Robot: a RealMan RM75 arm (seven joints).
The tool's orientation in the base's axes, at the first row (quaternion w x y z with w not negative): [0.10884, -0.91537, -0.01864, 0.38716]
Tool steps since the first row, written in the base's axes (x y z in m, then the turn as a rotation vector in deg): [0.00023, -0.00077, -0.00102, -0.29, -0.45, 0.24]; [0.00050, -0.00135, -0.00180, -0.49, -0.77, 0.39]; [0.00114, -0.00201, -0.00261, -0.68, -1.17, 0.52]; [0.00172, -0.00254, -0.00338, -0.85, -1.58, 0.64]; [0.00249, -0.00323, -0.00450, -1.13, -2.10, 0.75]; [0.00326, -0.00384, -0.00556, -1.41, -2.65, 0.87]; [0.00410, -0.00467, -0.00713, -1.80, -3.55, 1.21]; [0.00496, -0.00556, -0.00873, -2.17, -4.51, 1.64]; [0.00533, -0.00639, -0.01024, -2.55, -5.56, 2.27]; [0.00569, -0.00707, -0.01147, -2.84, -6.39, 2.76]
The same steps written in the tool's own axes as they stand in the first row. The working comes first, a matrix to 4 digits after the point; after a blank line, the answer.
The tool's axes in the first row as the columns of a matrix, in the base's axes (used below as rounded here):
[0.6995, -0.0502, -0.7129]
[0.1184, -0.9756, 0.1848]
[-0.7047, -0.2137, -0.6765]

[0.00079, 0.00096, 0.00038, -0.43, 0.40, -0.04]; [0.00146, 0.00168, 0.00061, -0.71, 0.69, -0.06]; [0.00240, 0.00246, 0.00058, -0.98, 1.06, -0.08]; [0.00328, 0.00311, 0.00059, -1.23, 1.45, -0.12]; [0.00453, 0.00399, 0.00067, -1.57, 1.95, -0.09]; [0.00574, 0.00477, 0.00073, -1.91, 2.47, -0.07]; [0.00734, 0.00587, 0.00104, -2.53, 3.30, -0.19]; [0.00896, 0.00704, 0.00134, -3.21, 4.16, -0.40]; [0.01019, 0.00815, 0.00195, -4.04, 5.07, -0.75]; [0.01123, 0.00906, 0.00240, -4.69, 5.79, -1.02]
